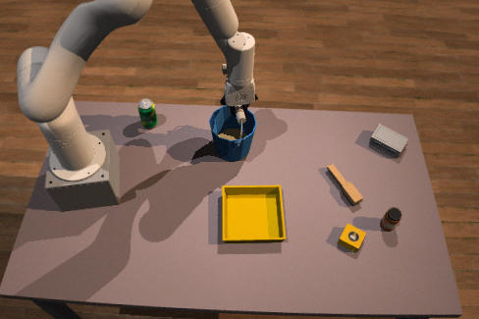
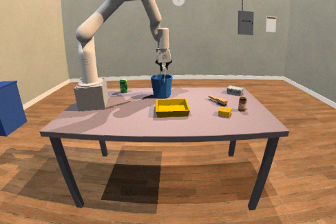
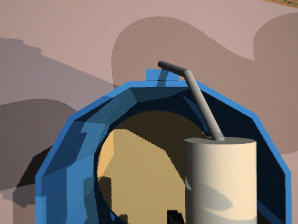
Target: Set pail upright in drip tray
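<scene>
My gripper is now 9 cm above the blue pail and 1 cm past it. Round my hand: grey box (60 cm ahead, 20 cm below, 9 cm to the left); then pail handle (3 cm below, 1 cm behind); then yellow drip tray (30 cm to the right, 21 cm below, 9 cm ahead).
</scene>
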